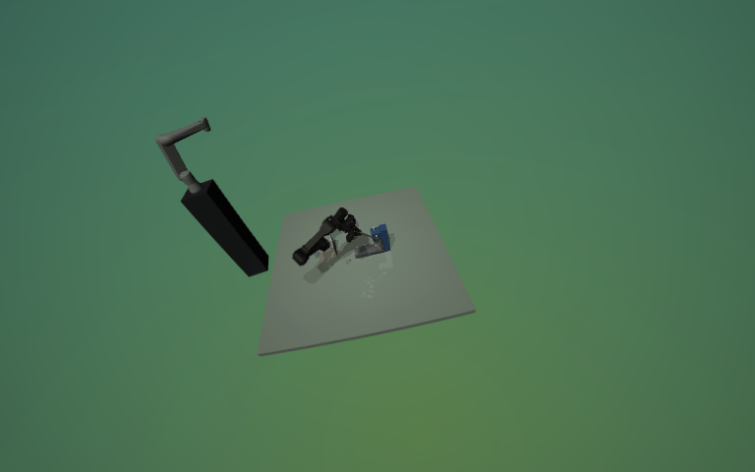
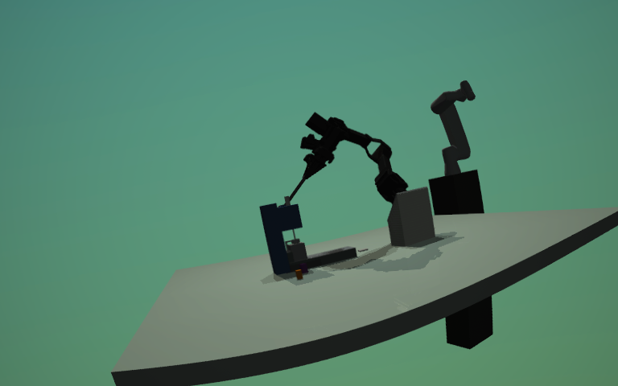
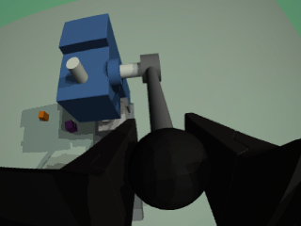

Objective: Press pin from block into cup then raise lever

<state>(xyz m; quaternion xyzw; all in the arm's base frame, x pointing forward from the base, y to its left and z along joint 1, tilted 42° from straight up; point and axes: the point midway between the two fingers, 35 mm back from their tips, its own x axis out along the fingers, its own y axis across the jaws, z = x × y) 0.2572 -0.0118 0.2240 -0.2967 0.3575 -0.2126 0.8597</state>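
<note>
My gripper tip is 9 cm short of the grey punch, 6 cm to the right of it and 13 cm above it. The rest, counted from my gripper tip: orange cube (16 cm ahead, 22 cm to the left, 26 cm below); then grey lever (3 cm ahead, 1 cm to the left, 3 cm below).
</note>
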